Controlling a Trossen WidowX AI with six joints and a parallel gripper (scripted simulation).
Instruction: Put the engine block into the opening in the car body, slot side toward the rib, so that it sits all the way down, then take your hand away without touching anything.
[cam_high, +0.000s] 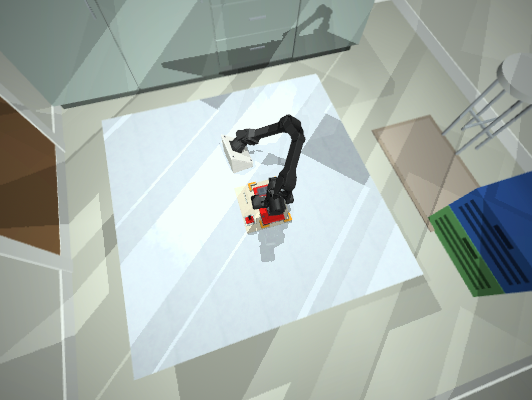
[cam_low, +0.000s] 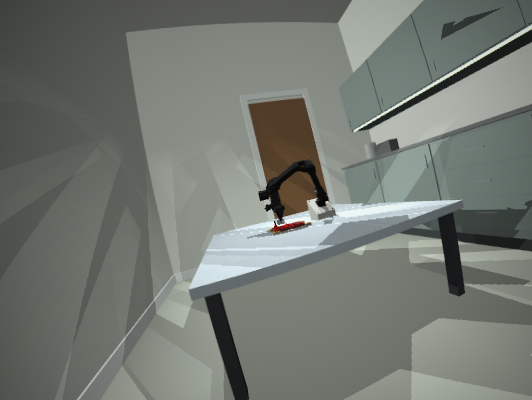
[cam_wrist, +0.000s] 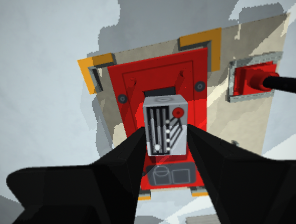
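My gripper tip is 1 cm above the engine block.
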